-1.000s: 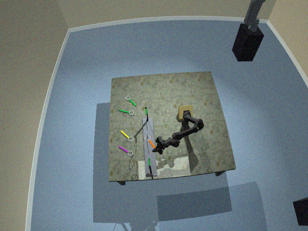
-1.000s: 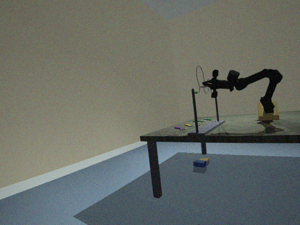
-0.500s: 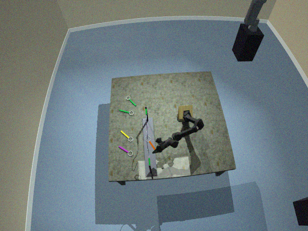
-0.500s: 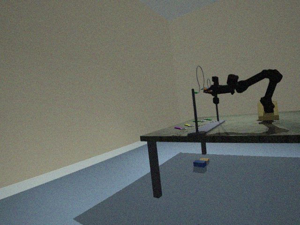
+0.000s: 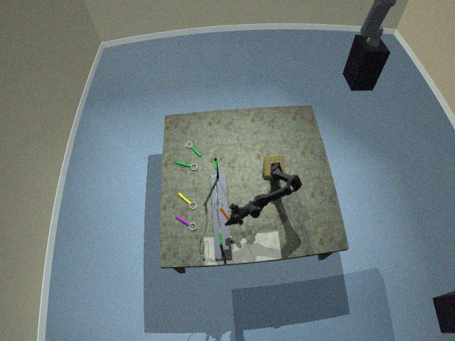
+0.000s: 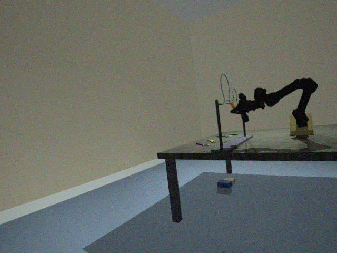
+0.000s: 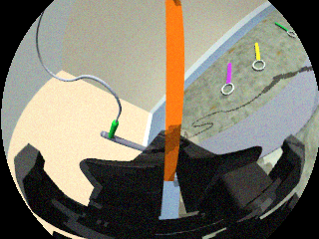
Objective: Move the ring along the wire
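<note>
Right now the orange-handled ring is 1 cm ahead of my gripper tip, 8 cm to the right of it and 5 cm above it.
</note>
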